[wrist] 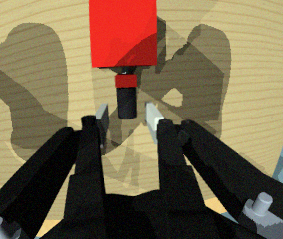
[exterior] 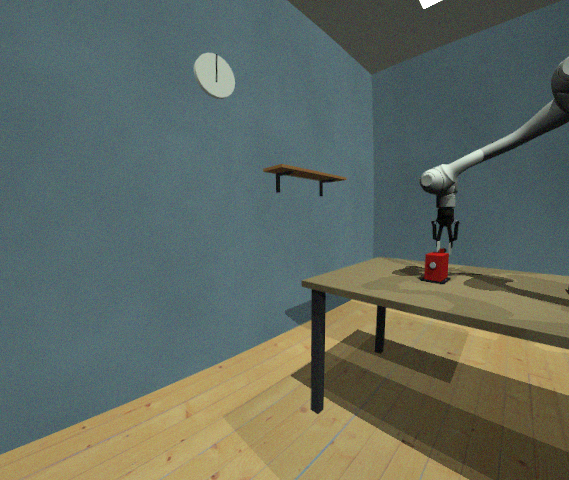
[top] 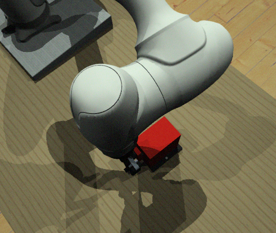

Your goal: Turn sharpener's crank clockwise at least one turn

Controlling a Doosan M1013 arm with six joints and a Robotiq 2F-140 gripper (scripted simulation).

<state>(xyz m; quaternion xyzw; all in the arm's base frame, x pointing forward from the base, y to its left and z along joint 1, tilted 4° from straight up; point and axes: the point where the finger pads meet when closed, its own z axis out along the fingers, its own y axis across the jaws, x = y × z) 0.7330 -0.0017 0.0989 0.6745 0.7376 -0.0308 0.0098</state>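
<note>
Now: the crank knob 20 mm to the left of my hand and 10 mm below it. Also, from my hand: sharpener crank (20 mm to the left, 20 mm below).
</note>
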